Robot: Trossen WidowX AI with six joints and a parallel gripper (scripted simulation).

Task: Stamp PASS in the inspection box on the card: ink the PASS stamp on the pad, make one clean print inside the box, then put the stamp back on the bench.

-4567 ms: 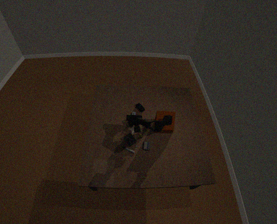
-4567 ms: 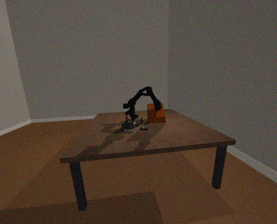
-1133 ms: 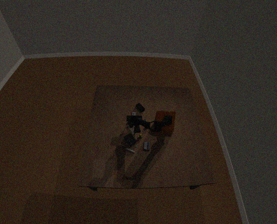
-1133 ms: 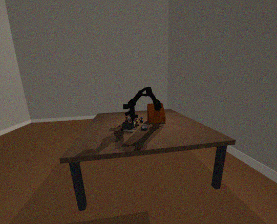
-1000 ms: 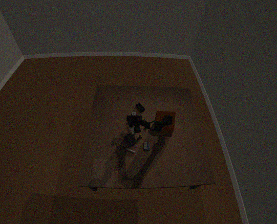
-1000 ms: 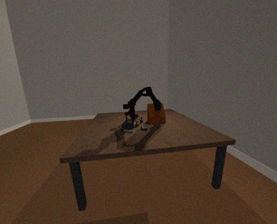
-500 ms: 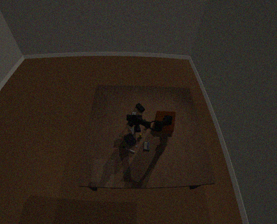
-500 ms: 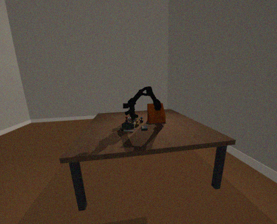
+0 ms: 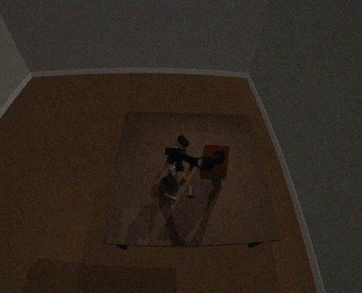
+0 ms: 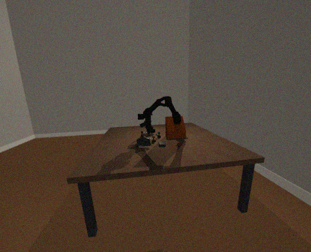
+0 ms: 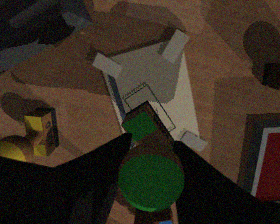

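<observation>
Right now the white card is 6 cm below my gripper tip and 1 cm ahead of it. Round my gripper tip: yellow-topped stamp 10 cm to the left, 4 cm below, 4 cm behind; then green-knobbed stamp right at my gripper tip; then red-knobbed stamp 10 cm to the right, 6 cm ahead, 4 cm below.
</observation>
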